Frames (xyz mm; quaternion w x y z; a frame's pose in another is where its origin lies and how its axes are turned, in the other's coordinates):
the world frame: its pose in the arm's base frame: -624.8 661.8 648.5 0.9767 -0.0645 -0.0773 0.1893
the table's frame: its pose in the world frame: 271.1 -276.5 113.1 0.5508 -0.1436 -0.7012 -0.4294
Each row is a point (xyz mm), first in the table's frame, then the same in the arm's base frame.
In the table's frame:
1: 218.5 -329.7 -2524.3
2: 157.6 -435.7 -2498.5
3: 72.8 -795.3 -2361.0
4: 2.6 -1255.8 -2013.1
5: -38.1 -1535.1 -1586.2
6: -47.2 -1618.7 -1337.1
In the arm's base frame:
1: 1693.0 -958.6 1452.5
2: 1659.2 -1018.2 1348.0
3: 1454.9 -1233.8 1088.8
4: 1030.2 -1443.8 751.9
5: 585.3 -1474.5 500.8
6: 346.1 -1429.9 401.1

